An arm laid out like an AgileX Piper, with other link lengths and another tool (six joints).
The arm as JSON. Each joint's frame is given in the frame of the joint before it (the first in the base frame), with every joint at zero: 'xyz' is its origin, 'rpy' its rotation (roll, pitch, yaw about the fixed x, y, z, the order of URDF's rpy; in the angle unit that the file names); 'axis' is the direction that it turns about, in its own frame. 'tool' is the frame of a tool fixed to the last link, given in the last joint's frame.
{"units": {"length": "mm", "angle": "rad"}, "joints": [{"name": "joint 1", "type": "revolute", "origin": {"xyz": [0.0, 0.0, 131.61], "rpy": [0.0, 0.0, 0.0]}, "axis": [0.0, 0.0, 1.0]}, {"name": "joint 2", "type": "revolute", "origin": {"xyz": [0.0, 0.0, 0.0], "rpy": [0.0, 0.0, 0.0]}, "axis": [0.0, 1.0, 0.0]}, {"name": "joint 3", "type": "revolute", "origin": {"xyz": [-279.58, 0.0, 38.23], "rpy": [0.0, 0.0, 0.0]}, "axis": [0.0, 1.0, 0.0]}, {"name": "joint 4", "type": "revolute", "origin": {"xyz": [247.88, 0.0, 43.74], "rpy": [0.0, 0.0, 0.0]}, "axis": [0.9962, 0.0, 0.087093]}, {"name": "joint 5", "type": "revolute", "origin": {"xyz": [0.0, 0.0, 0.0], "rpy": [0.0, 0.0, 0.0]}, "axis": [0.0, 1.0, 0.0]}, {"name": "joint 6", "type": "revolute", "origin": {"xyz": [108.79, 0.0, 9.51], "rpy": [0.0, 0.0, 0.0]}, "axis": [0.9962, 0.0, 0.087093]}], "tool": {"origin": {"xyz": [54.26, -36.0, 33.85], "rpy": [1.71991, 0.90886, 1.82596]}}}
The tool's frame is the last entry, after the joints.
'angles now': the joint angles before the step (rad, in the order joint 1, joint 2, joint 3, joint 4, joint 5, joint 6). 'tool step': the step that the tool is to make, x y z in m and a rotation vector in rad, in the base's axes. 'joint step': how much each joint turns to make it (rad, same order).
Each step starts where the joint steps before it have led.
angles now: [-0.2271, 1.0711, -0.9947, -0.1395, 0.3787, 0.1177]
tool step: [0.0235, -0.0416, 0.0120, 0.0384, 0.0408, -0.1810]
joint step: [-0.0391, 0.1684, -0.2012, -0.2295, 0.1160, 0.2784]
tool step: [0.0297, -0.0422, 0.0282, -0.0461, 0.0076, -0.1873]
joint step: [-0.0142, 0.2062, -0.2803, -0.2447, 0.1411, 0.2174]
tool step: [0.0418, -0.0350, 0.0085, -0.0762, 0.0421, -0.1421]
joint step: [-0.0011, 0.2435, -0.2895, -0.1701, 0.1322, 0.0864]
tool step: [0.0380, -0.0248, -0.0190, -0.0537, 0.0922, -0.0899]
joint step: [-0.0008, 0.2165, -0.2247, -0.0825, 0.1106, -0.0127]
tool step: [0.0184, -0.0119, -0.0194, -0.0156, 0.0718, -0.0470]
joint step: [-0.0004, 0.1197, -0.1202, -0.0236, 0.0723, -0.0310]
